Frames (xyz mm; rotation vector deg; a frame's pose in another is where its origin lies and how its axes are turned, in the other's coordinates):
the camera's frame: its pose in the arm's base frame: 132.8 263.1 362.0 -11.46 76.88 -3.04
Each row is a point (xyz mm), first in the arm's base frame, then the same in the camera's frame.
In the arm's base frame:
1: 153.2 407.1 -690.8
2: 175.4 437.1 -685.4
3: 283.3 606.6 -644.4
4: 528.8 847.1 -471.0
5: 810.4 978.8 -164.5
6: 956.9 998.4 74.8
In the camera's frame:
1: 994.8 323.5 -187.8
2: 990.1 350.3 -161.7
3: 949.4 501.2 -29.0
4: 802.0 688.3 273.4
5: 551.6 742.5 626.9
6: 352.0 708.8 822.2

